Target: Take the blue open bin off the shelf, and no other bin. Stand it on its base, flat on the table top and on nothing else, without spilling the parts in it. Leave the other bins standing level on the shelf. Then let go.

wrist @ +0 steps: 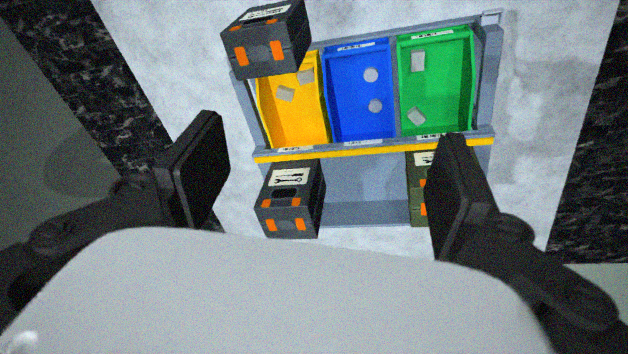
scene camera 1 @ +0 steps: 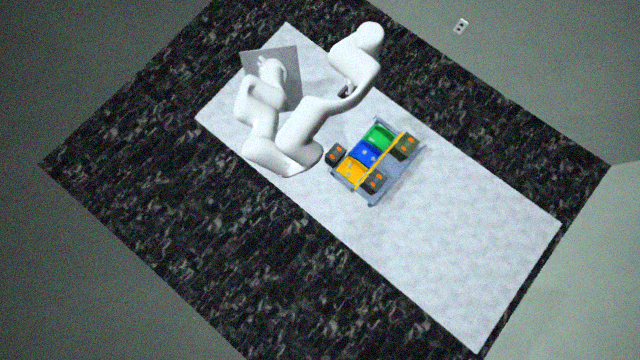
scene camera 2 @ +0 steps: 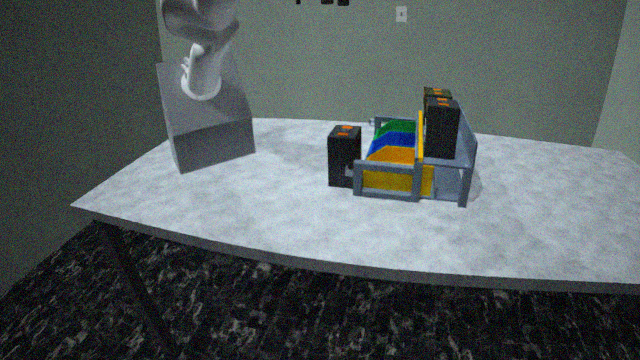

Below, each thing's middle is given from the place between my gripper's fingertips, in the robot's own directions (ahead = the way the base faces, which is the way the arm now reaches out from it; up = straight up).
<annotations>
The black case (scene camera 2: 344,142) lies 4 cm ahead of my hand, 14 cm to the right of it and 37 cm below it. Round my hand: blue open bin (wrist: 347,95) (17 cm ahead, 4 cm to the right, 40 cm below); green bin (wrist: 444,92) (18 cm ahead, 8 cm to the left, 40 cm below); yellow bar (wrist: 421,146) (23 cm ahead, 4 cm to the right, 33 cm below).
</annotations>
